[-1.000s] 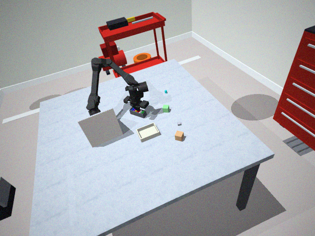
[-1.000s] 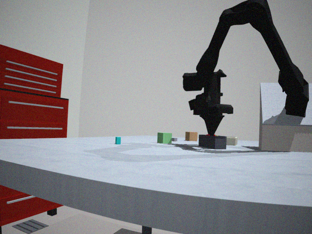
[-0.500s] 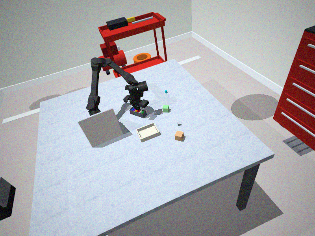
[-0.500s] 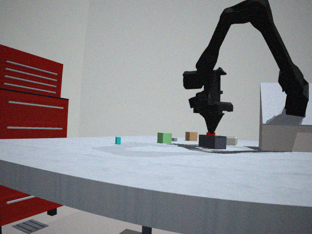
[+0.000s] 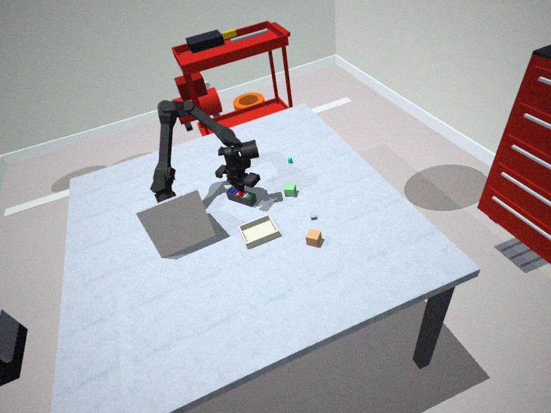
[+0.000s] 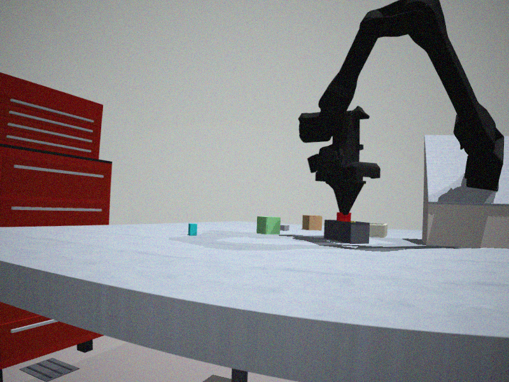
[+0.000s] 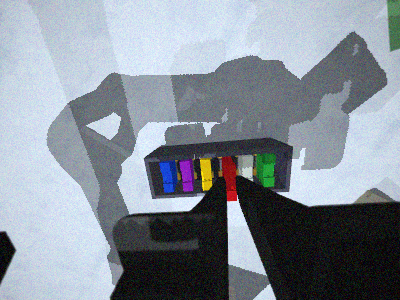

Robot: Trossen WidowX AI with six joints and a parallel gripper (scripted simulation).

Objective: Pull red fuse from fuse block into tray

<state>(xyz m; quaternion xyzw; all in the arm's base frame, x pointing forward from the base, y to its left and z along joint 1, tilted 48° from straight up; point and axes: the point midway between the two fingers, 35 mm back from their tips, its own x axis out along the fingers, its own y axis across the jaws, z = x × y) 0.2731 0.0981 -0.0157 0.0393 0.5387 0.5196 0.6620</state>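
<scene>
My gripper tip is 30 mm above the white fuse, 10 mm to the left of it and 10 mm short of it. From my gripper tip the other things lie so: red fuse (10 mm below); green fuse (30 mm to the right, 30 mm below, 20 mm ahead); yellow fuse (30 mm below, 10 mm to the left, 10 mm behind).
</scene>
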